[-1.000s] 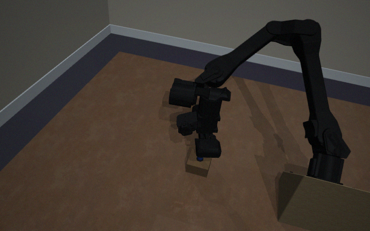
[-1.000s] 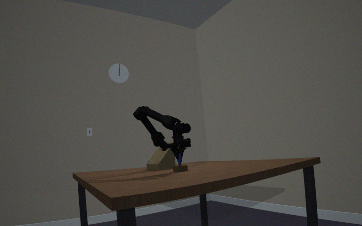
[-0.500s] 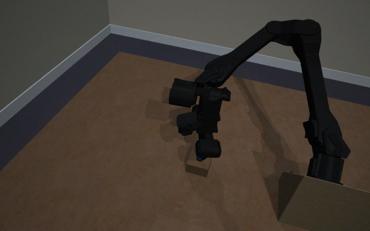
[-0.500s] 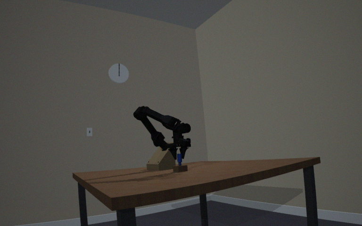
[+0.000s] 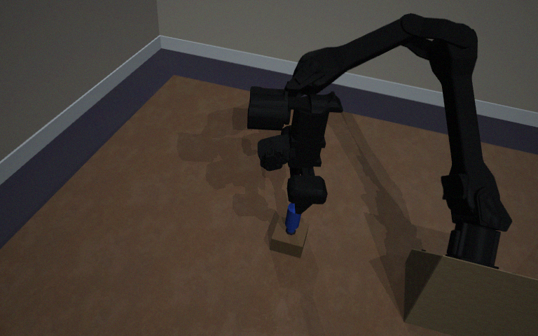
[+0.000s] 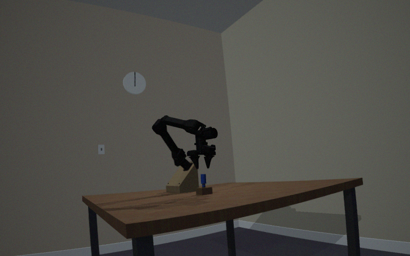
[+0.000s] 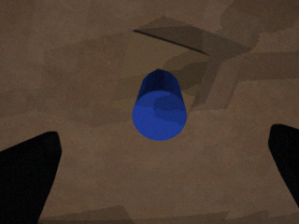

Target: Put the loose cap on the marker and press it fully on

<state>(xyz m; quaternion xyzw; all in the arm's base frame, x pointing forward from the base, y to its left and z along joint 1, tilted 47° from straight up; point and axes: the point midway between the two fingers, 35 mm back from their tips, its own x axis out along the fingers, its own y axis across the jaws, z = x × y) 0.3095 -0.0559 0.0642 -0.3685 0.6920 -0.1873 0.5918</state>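
My gripper tip is 60 mm above the blue cap. Also, from my gripper tip: brown holder block 120 mm below.
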